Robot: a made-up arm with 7 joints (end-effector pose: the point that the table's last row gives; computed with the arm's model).
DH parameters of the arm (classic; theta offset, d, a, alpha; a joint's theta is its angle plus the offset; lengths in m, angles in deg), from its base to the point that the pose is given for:
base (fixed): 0 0 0 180
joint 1: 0 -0.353 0 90
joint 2: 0 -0.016 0 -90
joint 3: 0 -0.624 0 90
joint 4: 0 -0.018 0 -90
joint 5: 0 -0.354 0 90
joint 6: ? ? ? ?
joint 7: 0 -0.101 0 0
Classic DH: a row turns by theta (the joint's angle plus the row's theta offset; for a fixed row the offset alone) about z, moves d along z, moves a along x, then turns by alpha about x.
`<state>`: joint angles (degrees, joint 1 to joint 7).
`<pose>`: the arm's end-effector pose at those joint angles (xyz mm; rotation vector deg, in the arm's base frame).
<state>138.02 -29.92 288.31 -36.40 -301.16 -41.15 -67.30</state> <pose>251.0 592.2 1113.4 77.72 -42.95 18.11</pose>
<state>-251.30 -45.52 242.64 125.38 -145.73 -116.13 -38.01</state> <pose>286.3 217.8 597.1 -101.81 46.28 -32.18</pose>
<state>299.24 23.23 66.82 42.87 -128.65 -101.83 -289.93</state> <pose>432.8 151.8 1104.6 -72.47 18.60 39.14</pose>
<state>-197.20 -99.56 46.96 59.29 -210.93 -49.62 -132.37</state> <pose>695.7 518.4 504.1 -1.83 166.46 -29.93</pose>
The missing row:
joint 6: 0 0 0 -90
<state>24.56 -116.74 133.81 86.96 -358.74 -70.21 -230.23</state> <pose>-604.4 -32.9 -226.5 37.67 41.97 61.70</pose>
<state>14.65 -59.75 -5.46 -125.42 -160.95 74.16 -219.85</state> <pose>-406.6 78.5 295.5 -95.00 -34.04 122.13</pose>
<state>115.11 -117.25 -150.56 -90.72 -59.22 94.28 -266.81</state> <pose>82.4 756.2 284.5 43.67 23.17 35.14</pose>
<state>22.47 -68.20 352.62 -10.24 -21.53 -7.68 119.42</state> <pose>-966.9 345.0 666.9 -61.88 86.57 -78.07</pose>
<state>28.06 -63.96 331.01 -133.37 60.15 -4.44 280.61</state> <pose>-440.8 25.7 235.8 -22.79 28.51 146.97</pose>
